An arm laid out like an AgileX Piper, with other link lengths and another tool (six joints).
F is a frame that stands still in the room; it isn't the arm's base.
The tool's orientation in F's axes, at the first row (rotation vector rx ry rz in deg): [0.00 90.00 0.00]
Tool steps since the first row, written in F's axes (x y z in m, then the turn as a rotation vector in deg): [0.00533 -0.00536 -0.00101 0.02 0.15 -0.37]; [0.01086 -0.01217 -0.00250 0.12 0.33 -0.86]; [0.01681 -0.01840 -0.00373 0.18 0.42 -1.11]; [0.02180 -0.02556 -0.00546 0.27 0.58 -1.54]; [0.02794 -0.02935 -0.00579 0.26 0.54 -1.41]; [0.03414 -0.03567 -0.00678 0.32 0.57 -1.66]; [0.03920 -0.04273 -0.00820 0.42 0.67 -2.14]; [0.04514 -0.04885 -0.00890 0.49 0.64 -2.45]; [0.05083 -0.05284 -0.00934 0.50 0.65 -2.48]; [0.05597 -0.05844 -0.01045 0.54 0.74 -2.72]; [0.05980 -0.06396 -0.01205 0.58 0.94 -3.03]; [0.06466 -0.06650 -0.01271 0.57 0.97 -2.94]
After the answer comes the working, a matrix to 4 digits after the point.
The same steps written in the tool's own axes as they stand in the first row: [0.00101 -0.00536 0.00533 0.37 0.15 0.02]; [0.00250 -0.01217 0.01086 0.86 0.33 0.12]; [0.00373 -0.01840 0.01681 1.11 0.42 0.18]; [0.00546 -0.02556 0.02180 1.54 0.58 0.27]; [0.00579 -0.02935 0.02794 1.41 0.54 0.26]; [0.00678 -0.03567 0.03414 1.66 0.57 0.32]; [0.00820 -0.04273 0.03920 2.14 0.67 0.42]; [0.00890 -0.04885 0.04514 2.45 0.64 0.49]; [0.00934 -0.05284 0.05083 2.48 0.65 0.50]; [0.01045 -0.05844 0.05597 2.72 0.74 0.54]; [0.01205 -0.06396 0.05980 3.03 0.94 0.58]; [0.01271 -0.06650 0.06466 2.94 0.97 0.57]
The tool's axes in the first row as the columns of a matrix, in F's axes (rounded; the answer above uses it unrounded):
[0.0000 0.0000 1.0000]
[0.0000 1.0000 0.0000]
[-1.0000 0.0000 0.0000]

